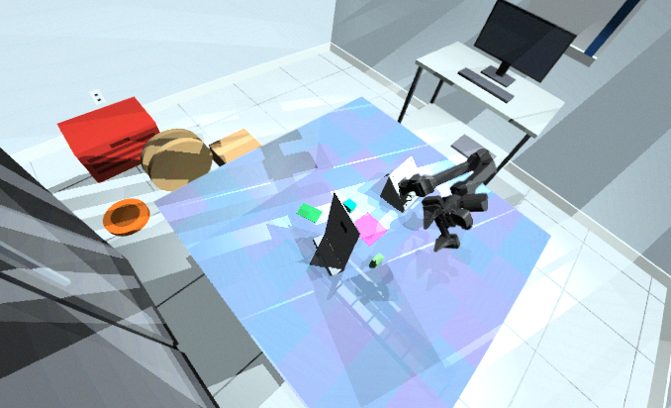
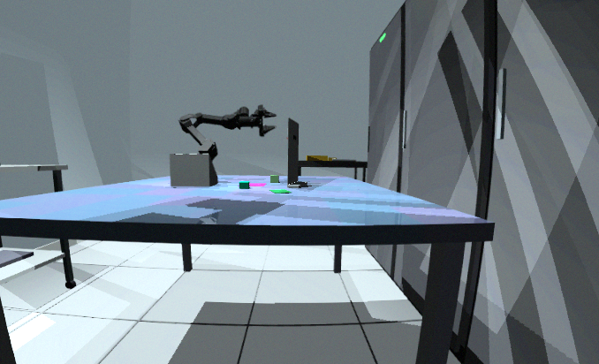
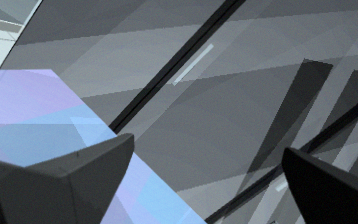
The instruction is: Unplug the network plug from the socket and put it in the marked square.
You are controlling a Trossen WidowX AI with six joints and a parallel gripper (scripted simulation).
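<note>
Right now my gripper tip is 80 mm short of the plug, 240 mm to the left of it and 120 mm above it. The rest, counted from my gripper tip: cyan cube (120 mm behind, 350 mm to the right, 330 mm below); grey upright panel (100 mm ahead, 240 mm to the right, 200 mm below); flat magenta square (100 mm behind, 220 mm to the right, 340 mm below).
</note>
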